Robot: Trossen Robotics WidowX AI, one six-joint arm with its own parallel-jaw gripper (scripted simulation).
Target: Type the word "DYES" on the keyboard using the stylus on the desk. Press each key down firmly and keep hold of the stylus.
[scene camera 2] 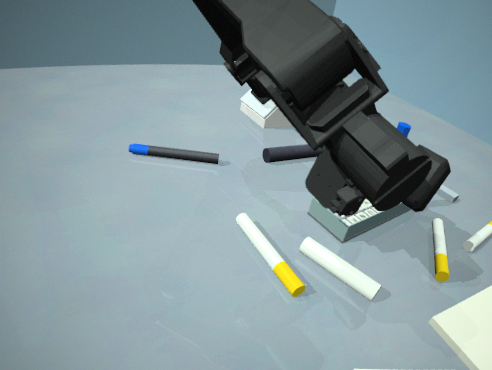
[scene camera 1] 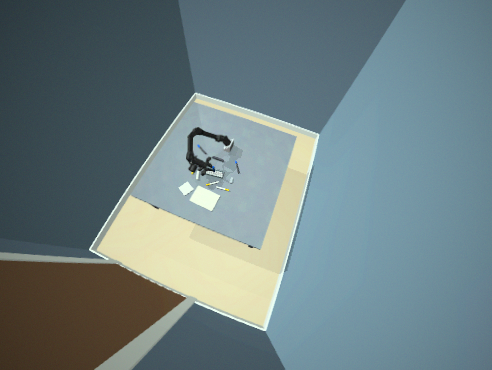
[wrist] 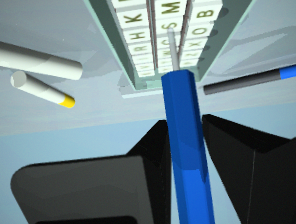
Scene:
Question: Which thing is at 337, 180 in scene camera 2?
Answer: My gripper.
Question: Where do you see a dark cylinder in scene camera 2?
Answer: At 274, 154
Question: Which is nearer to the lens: the white cylinder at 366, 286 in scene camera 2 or the yellow-capped marker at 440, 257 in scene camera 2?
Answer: The white cylinder.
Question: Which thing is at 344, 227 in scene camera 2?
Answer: A keyboard.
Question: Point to a yellow-capped marker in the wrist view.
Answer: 23, 81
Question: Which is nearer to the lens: the blue-capped dark pen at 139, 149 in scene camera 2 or the yellow-capped marker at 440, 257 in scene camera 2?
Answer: The yellow-capped marker.

